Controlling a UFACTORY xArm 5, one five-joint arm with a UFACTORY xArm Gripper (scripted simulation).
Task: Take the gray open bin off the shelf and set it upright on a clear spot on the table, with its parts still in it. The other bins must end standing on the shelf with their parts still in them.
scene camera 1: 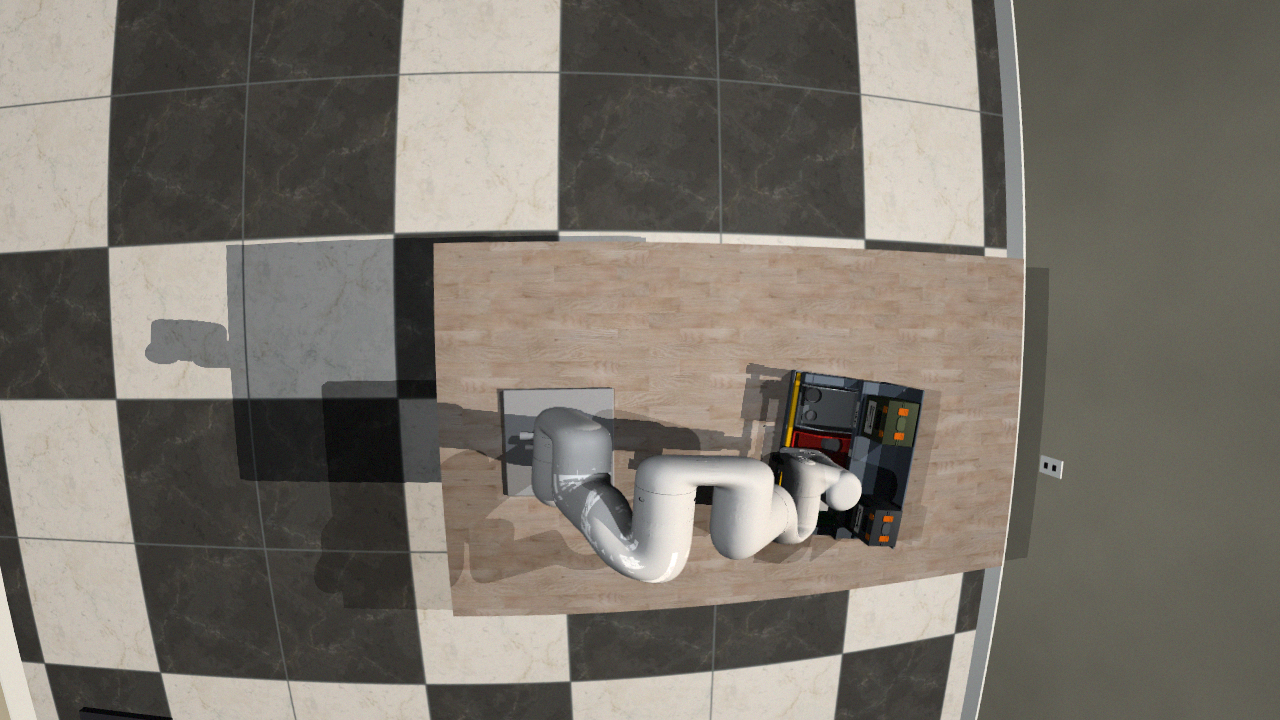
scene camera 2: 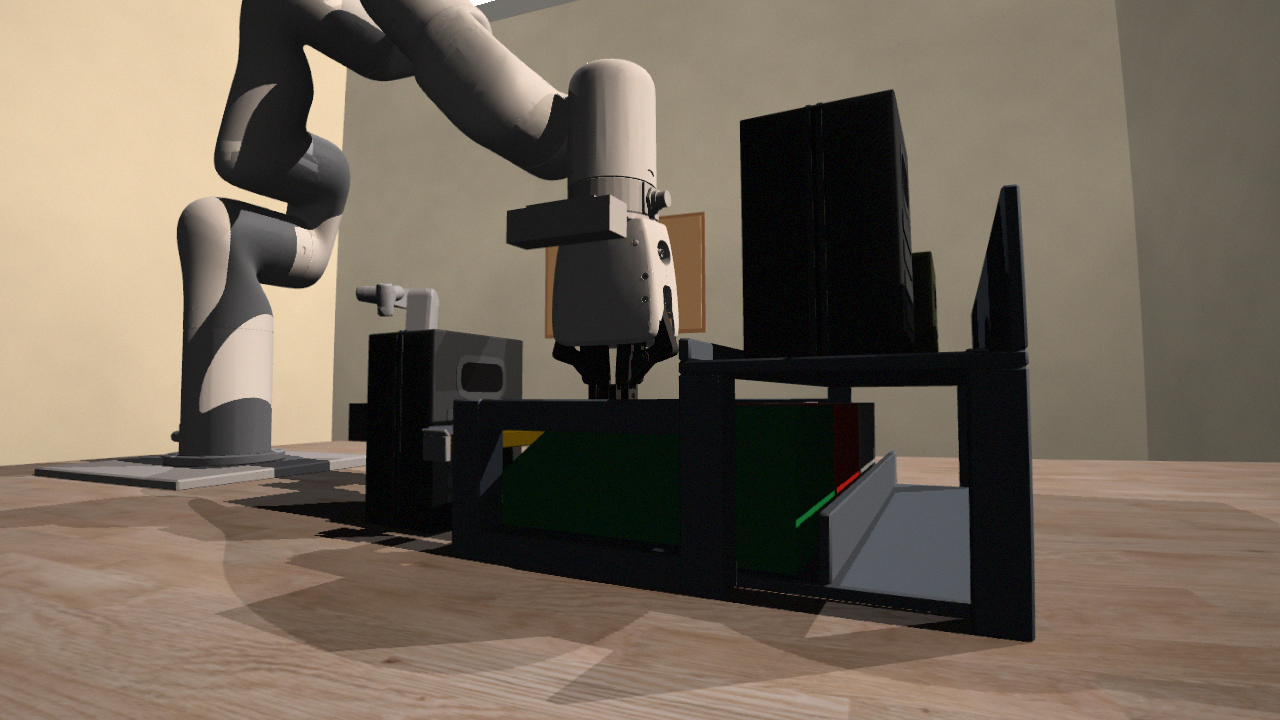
I see a green bin, a dark shelf, a gray open bin and a tall dark bin.
